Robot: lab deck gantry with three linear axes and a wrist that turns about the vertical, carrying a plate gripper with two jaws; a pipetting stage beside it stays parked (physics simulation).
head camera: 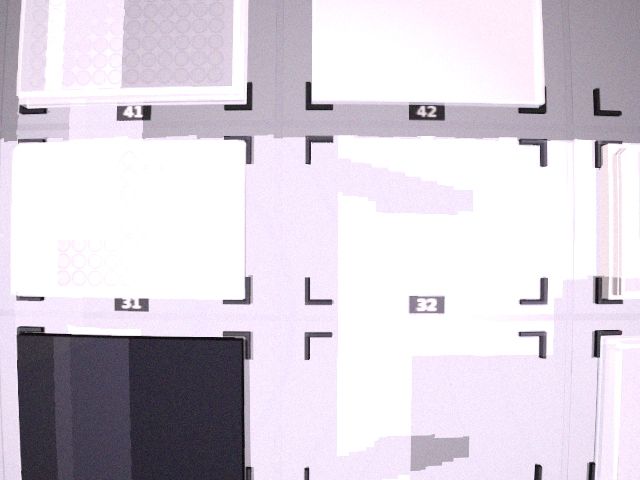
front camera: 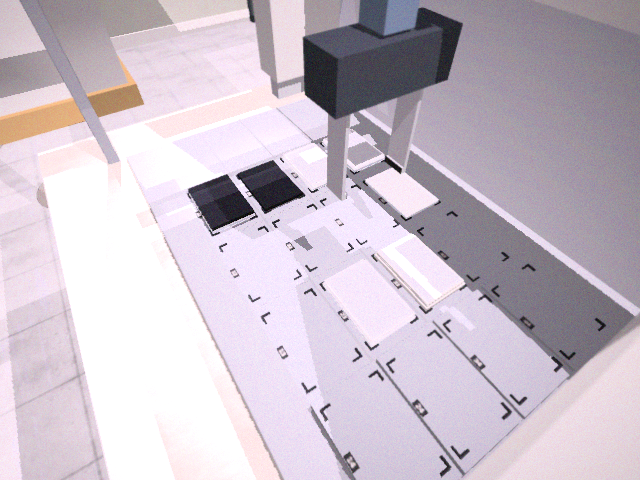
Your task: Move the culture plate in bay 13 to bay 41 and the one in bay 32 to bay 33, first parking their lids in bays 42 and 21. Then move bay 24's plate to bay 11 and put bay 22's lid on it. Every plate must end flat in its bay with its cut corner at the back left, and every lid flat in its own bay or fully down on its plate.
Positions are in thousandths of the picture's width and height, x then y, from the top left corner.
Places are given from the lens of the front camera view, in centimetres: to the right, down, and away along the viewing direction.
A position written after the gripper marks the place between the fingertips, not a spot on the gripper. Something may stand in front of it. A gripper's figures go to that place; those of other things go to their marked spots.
gripper (front camera: 573, 374): 7, -9, 51
white plate (front camera: 484, 341): -2, -16, 76
white plate (front camera: 584, 641): 8, 10, 54
white lid (front camera: 626, 399): 16, -10, 72
white plate (front camera: 565, 322): 9, -19, 78
